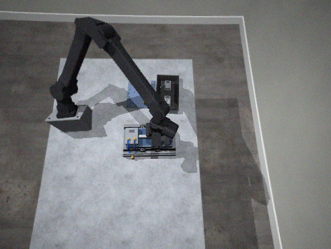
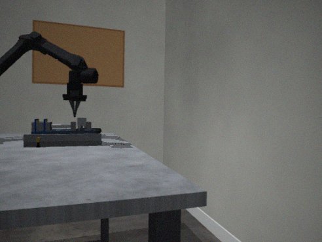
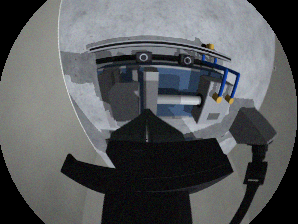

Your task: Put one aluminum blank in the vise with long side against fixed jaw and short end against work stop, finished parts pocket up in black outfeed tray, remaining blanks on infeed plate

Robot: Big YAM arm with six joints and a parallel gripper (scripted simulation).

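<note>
My hand is 30 mm short of the gray block, 30 mm above it and 10 mm to the left of it. The rest, counted from my hand: yellow brass blank 250 mm to the left, 100 mm below, 10 mm behind; vise 90 mm below, 40 mm behind, 10 mm to the left; blue infeed plate 310 mm to the left, 120 mm below, 40 mm behind.
</note>
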